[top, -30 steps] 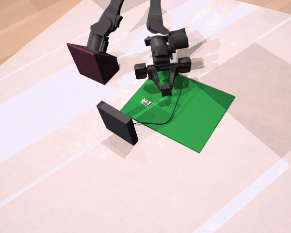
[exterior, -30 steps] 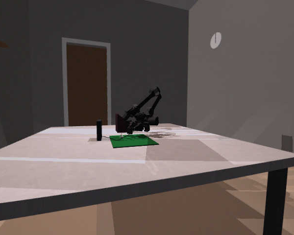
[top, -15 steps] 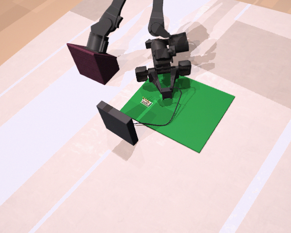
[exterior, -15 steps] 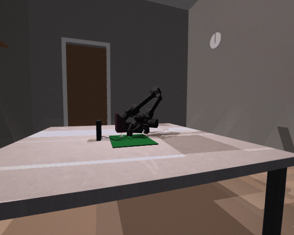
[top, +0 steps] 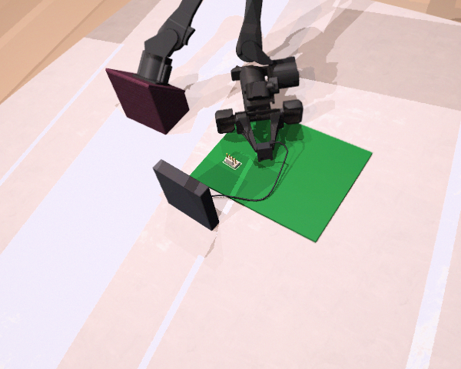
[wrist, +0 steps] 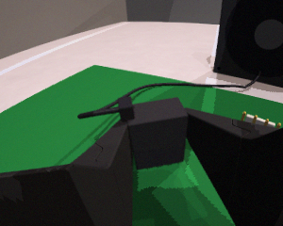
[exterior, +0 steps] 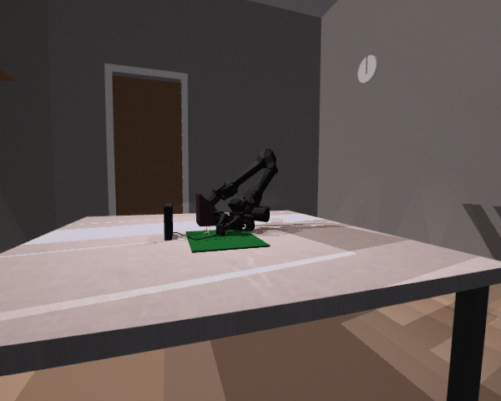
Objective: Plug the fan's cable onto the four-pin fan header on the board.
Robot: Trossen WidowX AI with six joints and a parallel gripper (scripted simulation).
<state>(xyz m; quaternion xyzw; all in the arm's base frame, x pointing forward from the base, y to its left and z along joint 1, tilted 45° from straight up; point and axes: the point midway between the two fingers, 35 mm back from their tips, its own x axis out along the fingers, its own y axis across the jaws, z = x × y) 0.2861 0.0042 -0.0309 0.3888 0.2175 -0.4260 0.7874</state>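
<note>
My gripper tip is 10 mm above the black plug. Round my gripper tip: green board: 50 mm below, 30 mm ahead; then fan header: 60 mm behind, 30 mm to the right, 30 mm below; then black fan: 170 mm to the right, 80 mm behind, 30 mm above.
</note>
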